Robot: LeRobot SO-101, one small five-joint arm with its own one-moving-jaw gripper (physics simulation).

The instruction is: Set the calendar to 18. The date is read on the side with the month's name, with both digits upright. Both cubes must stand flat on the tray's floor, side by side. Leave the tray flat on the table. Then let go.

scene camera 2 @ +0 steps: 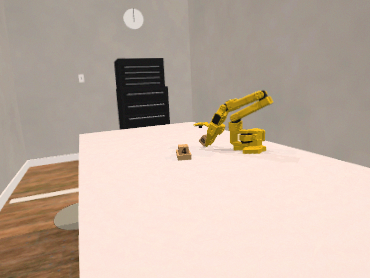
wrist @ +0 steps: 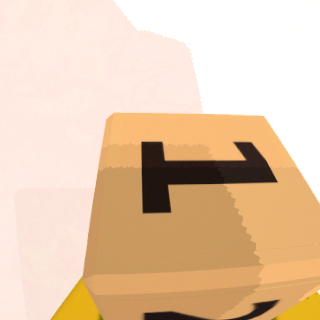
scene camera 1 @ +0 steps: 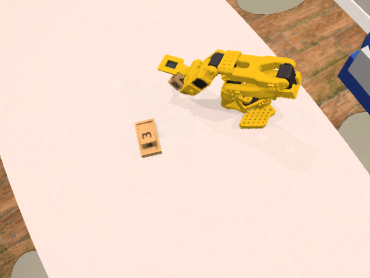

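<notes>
The wooden tray (scene camera 1: 153,154) (scene camera 2: 184,157) lies on the table. A cube (scene camera 1: 146,135) (scene camera 2: 183,149) stands in one end of it, a 3 on its top face and a 4 on the side facing scene camera 2. The other end of the tray is free. My gripper (scene camera 1: 179,83) (scene camera 2: 205,142) (wrist: 197,303) is shut on a second cube (scene camera 1: 175,80) (scene camera 2: 202,140) (wrist: 200,200), beyond the tray towards the arm's side. That cube is tilted and low over the table; a sideways 1 faces the wrist camera. Part of another digit shows below it. The jaw tips are mostly hidden behind it.
The pale table (scene camera 1: 200,215) (scene camera 2: 210,215) bears the tray and the yellow arm's base (scene camera 1: 256,116) (scene camera 2: 251,149). Wooden floor (scene camera 1: 320,80) lies past the table's edge. A black drawer cabinet (scene camera 2: 142,92) stands at the back.
</notes>
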